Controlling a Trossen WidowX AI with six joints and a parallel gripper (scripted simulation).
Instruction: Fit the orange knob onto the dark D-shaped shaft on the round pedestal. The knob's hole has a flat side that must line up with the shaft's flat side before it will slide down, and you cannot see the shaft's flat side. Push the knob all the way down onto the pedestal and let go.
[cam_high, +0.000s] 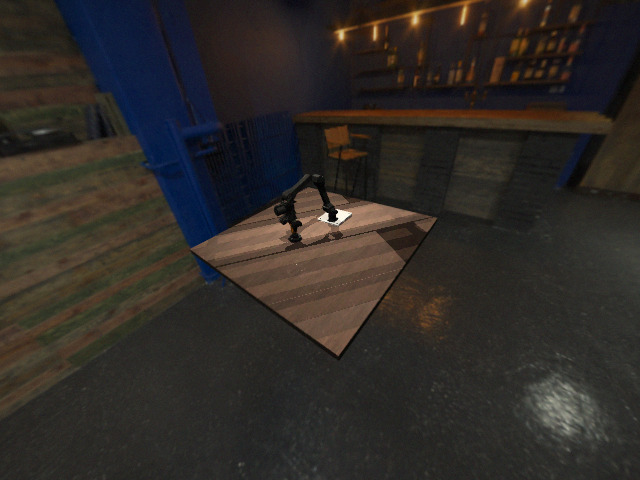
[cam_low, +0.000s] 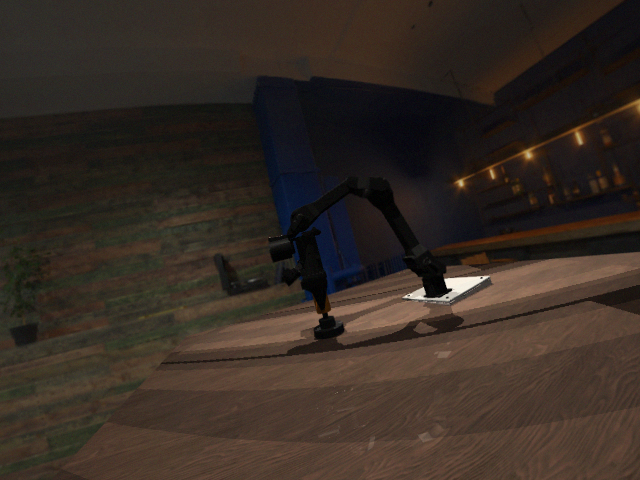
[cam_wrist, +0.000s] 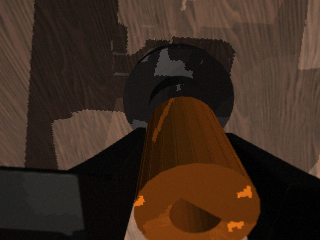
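Now: gripper tip 20 mm below the orange knob. Also, from my gripper tip: dark round pedestal 40 mm below.
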